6 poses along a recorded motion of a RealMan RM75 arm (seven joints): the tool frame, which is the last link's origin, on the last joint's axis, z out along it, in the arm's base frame.
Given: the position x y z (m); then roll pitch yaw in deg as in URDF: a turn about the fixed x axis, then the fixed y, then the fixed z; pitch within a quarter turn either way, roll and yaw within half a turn.
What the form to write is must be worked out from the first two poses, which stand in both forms.
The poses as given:
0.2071, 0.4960, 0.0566, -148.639, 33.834, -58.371
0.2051, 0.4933, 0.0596, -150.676, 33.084, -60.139
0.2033, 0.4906, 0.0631, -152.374, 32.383, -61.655
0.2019, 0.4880, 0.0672, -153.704, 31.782, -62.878
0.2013, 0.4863, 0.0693, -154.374, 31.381, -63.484
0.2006, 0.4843, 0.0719, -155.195, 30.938, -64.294
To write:
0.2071, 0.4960, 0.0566, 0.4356, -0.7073, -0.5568, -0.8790, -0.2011, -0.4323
0.2051, 0.4933, 0.0596, 0.4172, -0.7266, -0.5459, -0.8892, -0.2023, -0.4103
0.2033, 0.4906, 0.0631, 0.4009, -0.7432, -0.5356, -0.8977, -0.2021, -0.3916
0.2019, 0.4880, 0.0672, 0.3875, -0.7566, -0.5267, -0.9043, -0.2010, -0.3766
0.2013, 0.4863, 0.0693, 0.3811, -0.7639, -0.5207, -0.9073, -0.2010, -0.3692
0.2006, 0.4843, 0.0719, 0.3720, -0.7728, -0.5141, -0.9115, -0.1994, -0.3598

